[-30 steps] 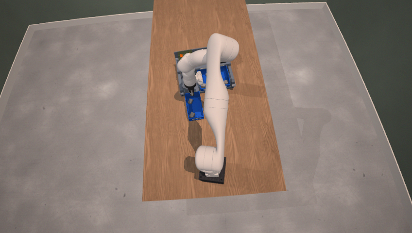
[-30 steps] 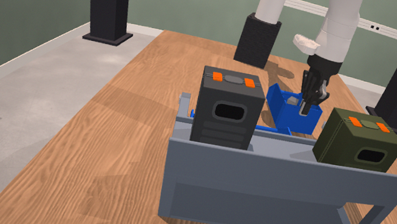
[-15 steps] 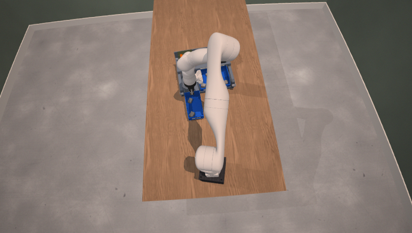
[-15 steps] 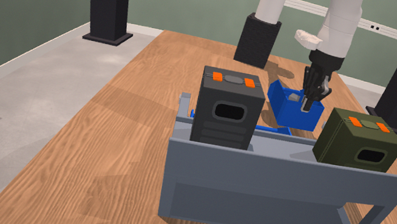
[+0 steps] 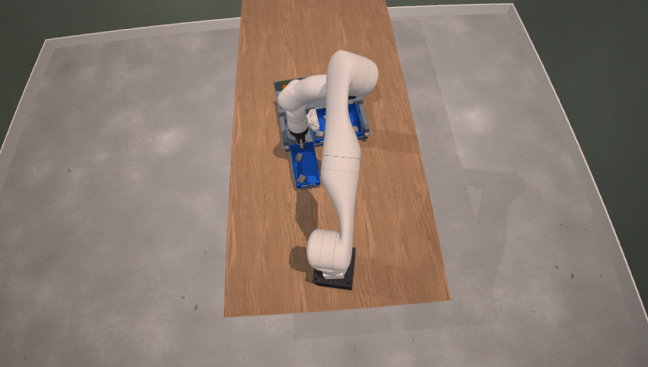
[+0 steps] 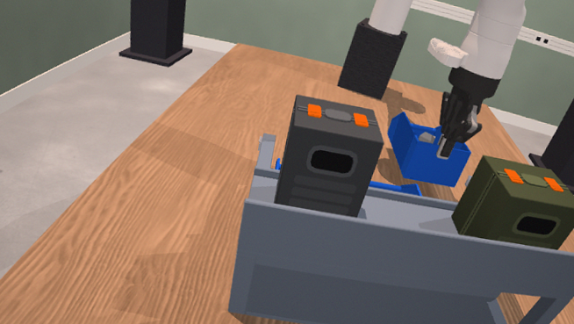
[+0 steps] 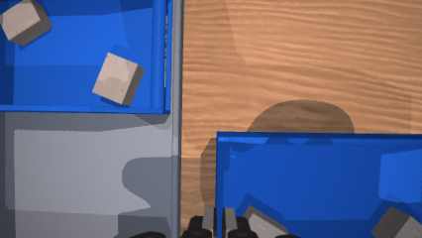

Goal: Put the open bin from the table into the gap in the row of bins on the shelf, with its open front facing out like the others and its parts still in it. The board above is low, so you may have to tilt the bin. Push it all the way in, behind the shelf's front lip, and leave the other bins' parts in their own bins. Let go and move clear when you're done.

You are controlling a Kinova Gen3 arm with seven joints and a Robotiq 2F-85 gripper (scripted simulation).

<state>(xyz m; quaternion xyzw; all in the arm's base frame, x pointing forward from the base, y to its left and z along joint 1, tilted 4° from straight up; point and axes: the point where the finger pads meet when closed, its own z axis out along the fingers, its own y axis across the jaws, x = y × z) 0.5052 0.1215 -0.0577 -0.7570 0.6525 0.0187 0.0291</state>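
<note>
My gripper is now 60 mm above the grey part, 30 mm past it and 20 mm to the right of it. Also, from my hand: grey shelf 170 mm ahead, 90 mm to the right, 40 mm below.
</note>
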